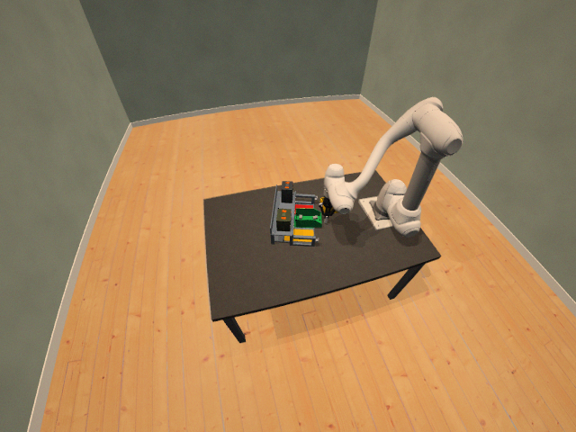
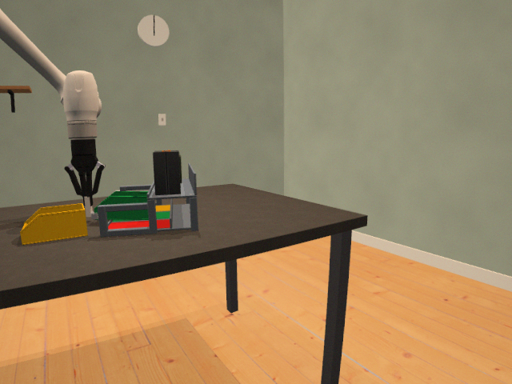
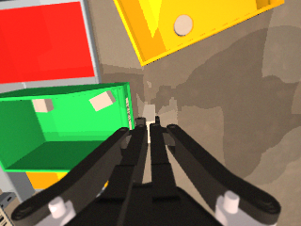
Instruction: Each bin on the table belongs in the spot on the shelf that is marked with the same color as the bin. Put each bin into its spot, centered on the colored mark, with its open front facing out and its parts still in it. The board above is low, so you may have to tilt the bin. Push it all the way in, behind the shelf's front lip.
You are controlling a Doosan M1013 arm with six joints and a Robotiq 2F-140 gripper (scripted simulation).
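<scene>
My hand is 11 cm short of the green bin and 2 cm to the left of it. The rest, counted from my hand: yellow bin 14 cm to the right, 8 cm behind, 1 cm below.
</scene>
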